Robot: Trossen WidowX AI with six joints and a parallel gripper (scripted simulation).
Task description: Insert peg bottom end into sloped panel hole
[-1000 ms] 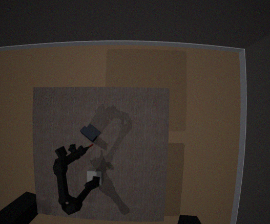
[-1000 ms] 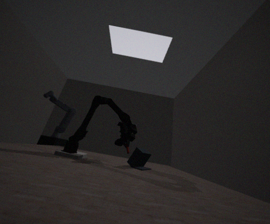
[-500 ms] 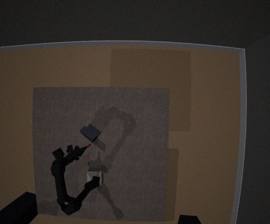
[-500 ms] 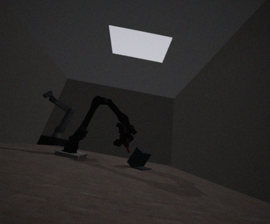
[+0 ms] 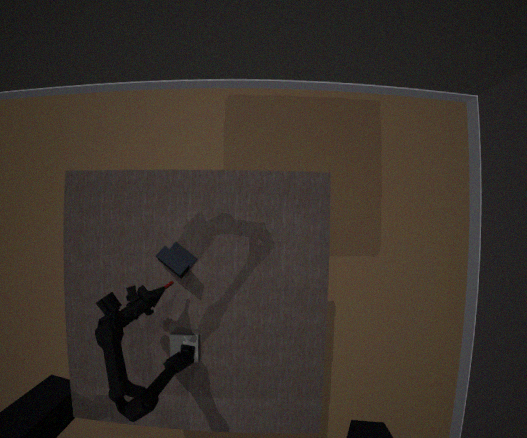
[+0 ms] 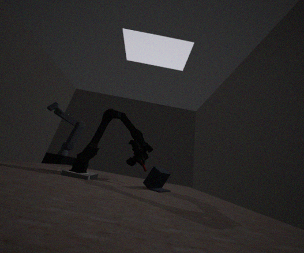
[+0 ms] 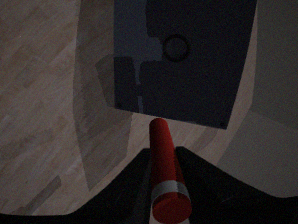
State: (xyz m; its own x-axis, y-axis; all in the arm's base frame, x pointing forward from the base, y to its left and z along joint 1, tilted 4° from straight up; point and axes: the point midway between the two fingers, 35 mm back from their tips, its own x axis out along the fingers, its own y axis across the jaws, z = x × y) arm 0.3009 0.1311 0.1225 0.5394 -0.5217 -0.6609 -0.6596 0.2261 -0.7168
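Right now my gripper tip is 90 mm short of the sloped panel and 60 mm above it. The rest, counted from my gripper tip: peg 10 mm behind, 10 mm to the left, 10 mm above.
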